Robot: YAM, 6 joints.
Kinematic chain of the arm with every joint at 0, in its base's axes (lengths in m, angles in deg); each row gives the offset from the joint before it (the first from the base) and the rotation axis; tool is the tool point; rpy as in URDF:
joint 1: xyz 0 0 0.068 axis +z
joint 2: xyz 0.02 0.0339 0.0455 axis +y
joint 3: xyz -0.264 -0.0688 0 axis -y
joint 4: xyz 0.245 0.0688 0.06 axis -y
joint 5: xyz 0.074 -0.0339 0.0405 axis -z
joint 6: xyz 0.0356 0 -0.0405 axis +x
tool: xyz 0 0 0 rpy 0 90 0
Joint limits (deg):
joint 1: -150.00..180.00
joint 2: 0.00..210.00
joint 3: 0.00..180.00
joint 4: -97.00..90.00
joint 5: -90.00..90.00
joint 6: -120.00..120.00
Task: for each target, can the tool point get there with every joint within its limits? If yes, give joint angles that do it. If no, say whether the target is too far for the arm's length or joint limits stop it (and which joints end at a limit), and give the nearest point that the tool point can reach.
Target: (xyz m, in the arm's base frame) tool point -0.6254 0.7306 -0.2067
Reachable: no: too far | nearest point -0.3983 0.4653 -0.0880 | short by 0.369 m
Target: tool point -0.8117 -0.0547 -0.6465
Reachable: no: too far | nearest point -0.4901 -0.0037 -0.2878 | short by 0.485 m
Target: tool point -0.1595 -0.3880 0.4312
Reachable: yes | joints -111.09 115.02 137.13 -61.84 14.91 -2.27
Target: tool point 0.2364 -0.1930 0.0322
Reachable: yes | joints -42.79 120.02 51.54 -17.76 -32.08 -59.45
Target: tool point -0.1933 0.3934 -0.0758
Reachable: yes | joints 114.32 153.23 82.55 5.49 -23.37 53.89
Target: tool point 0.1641 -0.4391 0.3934
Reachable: yes | joints 114.19 20.52 164.68 -49.97 -58.20 -36.51
